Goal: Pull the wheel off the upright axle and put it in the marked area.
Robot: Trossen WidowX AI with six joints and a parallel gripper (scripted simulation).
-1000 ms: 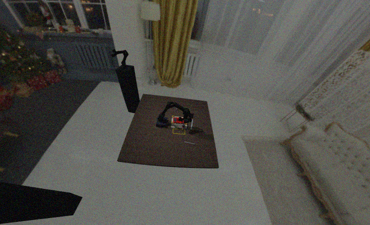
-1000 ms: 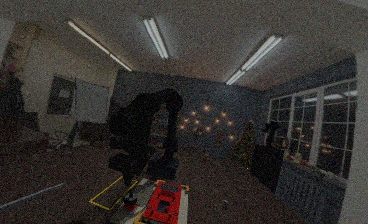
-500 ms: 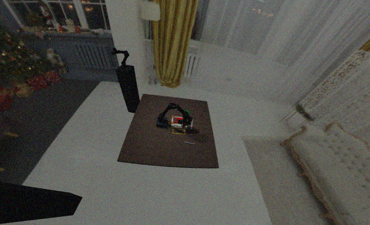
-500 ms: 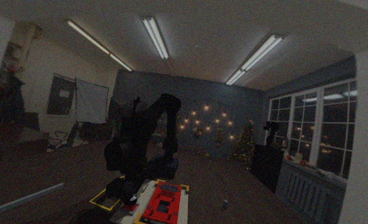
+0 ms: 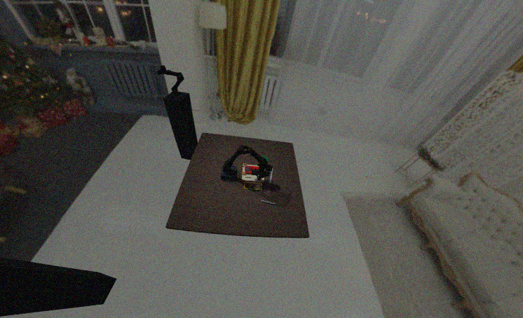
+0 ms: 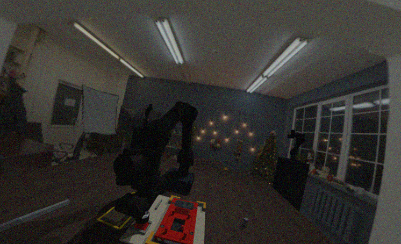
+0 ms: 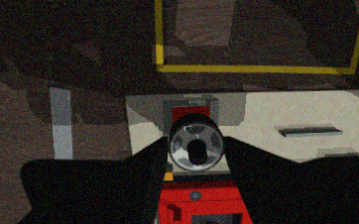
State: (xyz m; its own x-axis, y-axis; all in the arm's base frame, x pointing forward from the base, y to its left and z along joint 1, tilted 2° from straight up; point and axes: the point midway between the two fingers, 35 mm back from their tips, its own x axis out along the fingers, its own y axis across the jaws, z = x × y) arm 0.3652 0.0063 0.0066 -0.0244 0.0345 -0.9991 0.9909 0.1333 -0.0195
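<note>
Right now my gripper tip is 10 mm above the upright axle. The rest, counted from my gripper tip: small grey piece (330 mm to the left, 170 mm behind, 30 mm below); then long grey bar (260 mm to the right, 130 mm ahead, 30 mm below); then wheel (right at my gripper tip).
</note>
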